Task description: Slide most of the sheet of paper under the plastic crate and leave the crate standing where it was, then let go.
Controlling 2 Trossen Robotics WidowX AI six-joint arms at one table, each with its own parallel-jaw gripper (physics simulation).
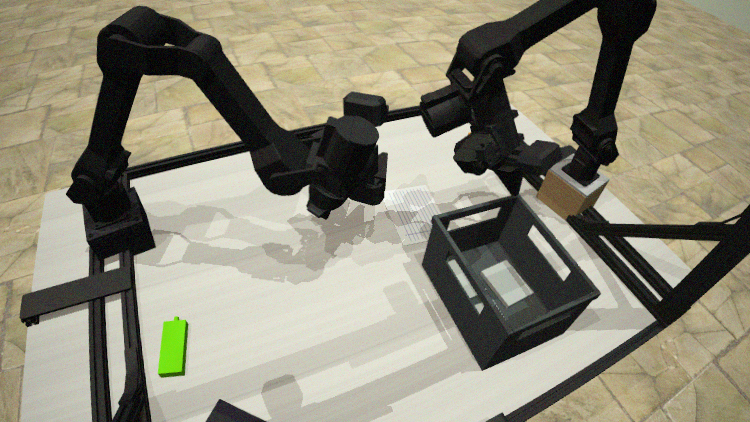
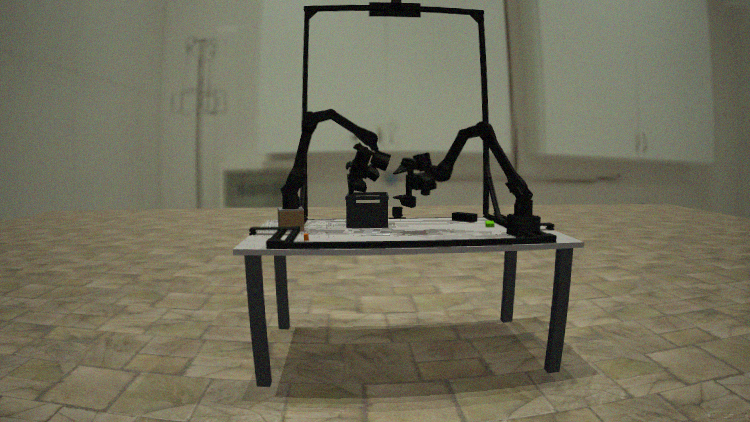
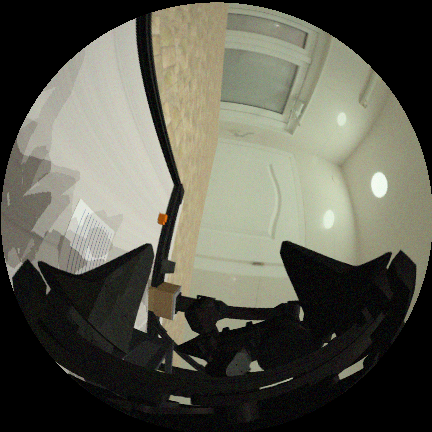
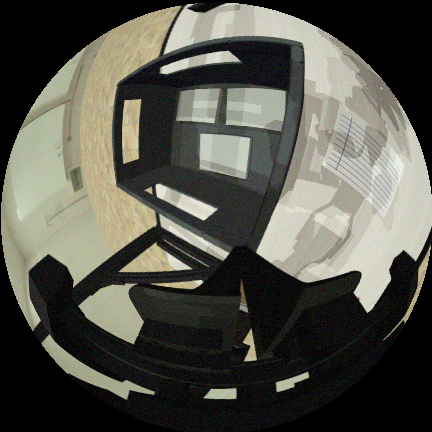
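Note:
The dark plastic crate (image 1: 457, 303) (image 2: 367, 213) (image 4: 282, 153) stands upright on the table at the right. The lined sheet of paper (image 1: 413, 211) (image 3: 86, 238) (image 4: 362, 165) lies flat on the table just left of the crate; its right edge reaches the crate's far left corner. My right gripper (image 1: 513, 186) (image 2: 357, 187) (image 4: 239, 251) is shut on nothing, just behind the crate's far rim. My left gripper (image 1: 348, 203) (image 2: 405, 201) (image 3: 217, 249) is open and empty and hangs above the table, left of the paper.
A green block (image 1: 174, 345) (image 2: 490, 223) lies at the table's left edge. A brown box (image 1: 559, 194) (image 2: 290, 218) (image 3: 163, 300) stands by the right arm's base. A small orange cube (image 2: 305, 236) (image 3: 162, 218) sits near the table's black rail. A black block (image 2: 464, 216) lies near the left arm's base.

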